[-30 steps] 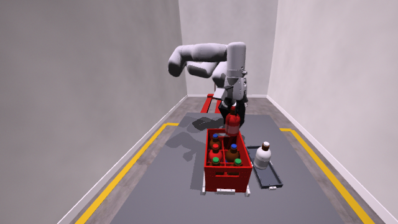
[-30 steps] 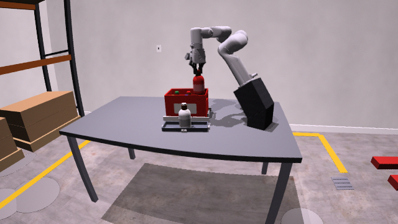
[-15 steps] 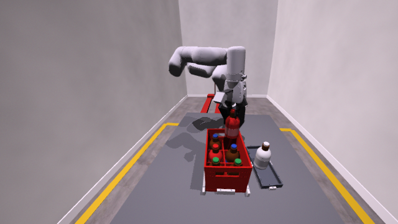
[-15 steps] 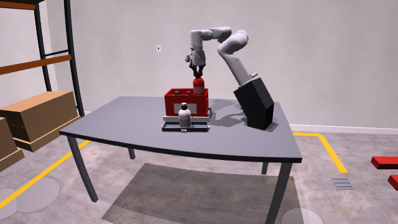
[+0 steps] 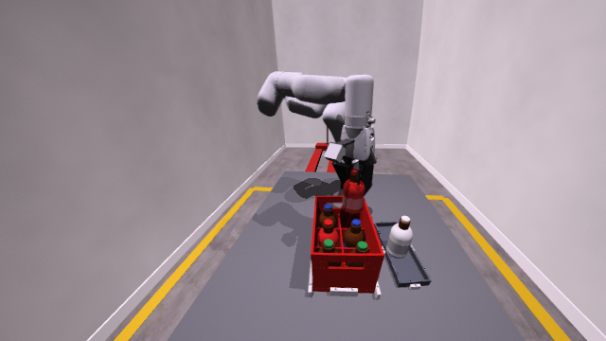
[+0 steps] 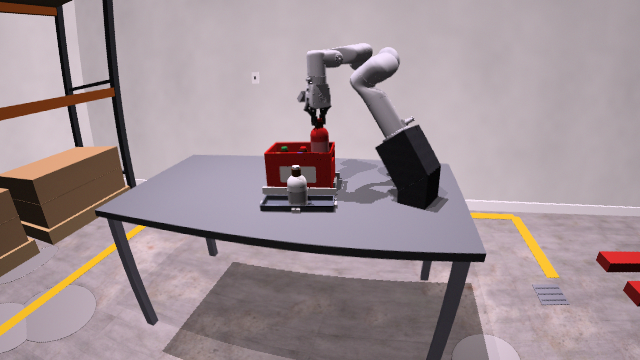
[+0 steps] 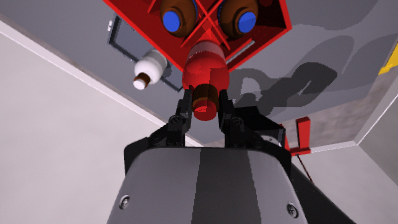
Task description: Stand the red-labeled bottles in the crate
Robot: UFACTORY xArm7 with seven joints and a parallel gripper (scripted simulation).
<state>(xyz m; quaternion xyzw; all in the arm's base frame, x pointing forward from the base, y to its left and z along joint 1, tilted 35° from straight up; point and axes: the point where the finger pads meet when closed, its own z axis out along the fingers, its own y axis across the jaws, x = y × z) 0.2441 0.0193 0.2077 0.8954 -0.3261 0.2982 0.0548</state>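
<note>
Now: hand 80 mm short of the red crate, 50 mm to the left of it and 220 mm above it. From my hand the other things lie so: white bottle (70 mm ahead, 160 mm to the left, 220 mm below); then dark tray (80 mm ahead, 170 mm to the left, 290 mm below).
</note>
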